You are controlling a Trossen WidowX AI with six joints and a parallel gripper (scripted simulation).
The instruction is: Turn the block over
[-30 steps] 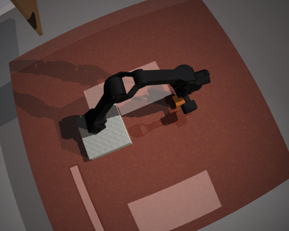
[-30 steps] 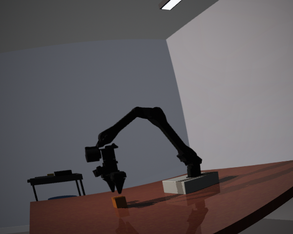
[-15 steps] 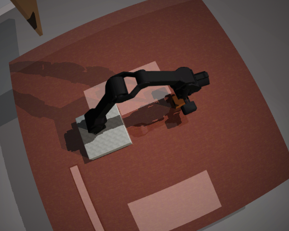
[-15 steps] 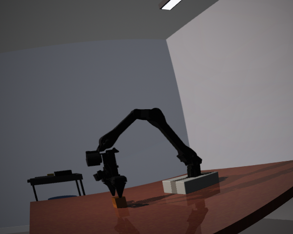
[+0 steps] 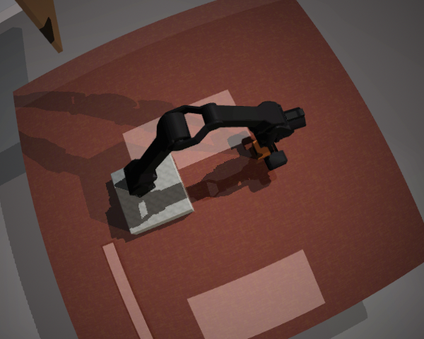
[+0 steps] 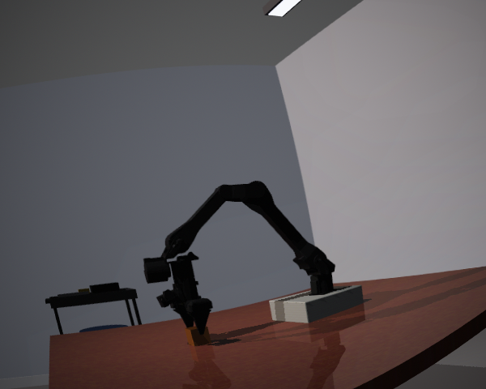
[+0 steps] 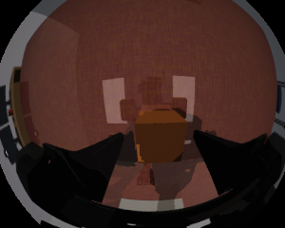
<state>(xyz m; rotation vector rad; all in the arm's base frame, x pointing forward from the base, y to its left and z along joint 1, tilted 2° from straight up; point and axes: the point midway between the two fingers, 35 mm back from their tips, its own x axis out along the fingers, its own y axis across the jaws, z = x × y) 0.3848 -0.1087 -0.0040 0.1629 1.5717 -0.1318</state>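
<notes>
The orange block lies 2 cm behind my gripper tip and 1 cm below it.
</notes>
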